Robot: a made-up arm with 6 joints.
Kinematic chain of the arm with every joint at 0, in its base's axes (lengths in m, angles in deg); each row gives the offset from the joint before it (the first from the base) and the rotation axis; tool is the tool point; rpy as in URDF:
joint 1: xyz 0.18 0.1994 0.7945 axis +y
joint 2: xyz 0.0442 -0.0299 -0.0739 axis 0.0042 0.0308 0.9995
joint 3: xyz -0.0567 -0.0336 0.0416 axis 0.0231 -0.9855 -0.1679
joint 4: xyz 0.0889 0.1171 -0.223 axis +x
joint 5: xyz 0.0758 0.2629 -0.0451 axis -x
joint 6: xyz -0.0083 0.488 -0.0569 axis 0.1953 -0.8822 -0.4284
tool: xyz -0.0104 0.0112 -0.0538 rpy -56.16 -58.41 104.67
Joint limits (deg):
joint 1: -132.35..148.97
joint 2: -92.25..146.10
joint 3: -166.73..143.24
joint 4: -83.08..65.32
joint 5: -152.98..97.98
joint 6: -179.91..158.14
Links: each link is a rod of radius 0.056 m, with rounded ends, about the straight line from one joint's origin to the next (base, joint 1, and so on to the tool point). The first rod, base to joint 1, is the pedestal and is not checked.
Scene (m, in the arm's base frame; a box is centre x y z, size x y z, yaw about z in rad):
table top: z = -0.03
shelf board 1: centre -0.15 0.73 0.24 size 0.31 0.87 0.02 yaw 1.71
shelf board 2: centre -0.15 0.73 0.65 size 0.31 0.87 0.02 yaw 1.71
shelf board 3: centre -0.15 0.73 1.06 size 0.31 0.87 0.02 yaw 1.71
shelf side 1: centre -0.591 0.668 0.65 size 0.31 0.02 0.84 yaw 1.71
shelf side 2: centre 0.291 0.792 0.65 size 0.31 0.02 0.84 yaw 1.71
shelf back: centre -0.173 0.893 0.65 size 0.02 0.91 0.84 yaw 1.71
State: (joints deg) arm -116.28 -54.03 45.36 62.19 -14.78 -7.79
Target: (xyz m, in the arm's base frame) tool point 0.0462 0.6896 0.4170
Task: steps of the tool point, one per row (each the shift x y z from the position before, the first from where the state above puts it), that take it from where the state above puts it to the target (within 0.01 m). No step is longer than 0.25 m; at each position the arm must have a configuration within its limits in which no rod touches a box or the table.
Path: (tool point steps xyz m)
1: 0.0059 -0.0739 -0.0065
2: 0.0094 -0.0924 0.0011
3: 0.0223 -0.1026 0.0055
4: 0.0473 0.0689 -0.1835
5: 0.1239 0.0385 -0.1588
6: 0.1821 0.0060 -0.0984
7: -0.0146 0.0597 -0.0101
8: -0.0102 0.0576 -0.0035
9: -0.0054 0.0547 0.0034
10: -0.0010 0.0509 0.0102

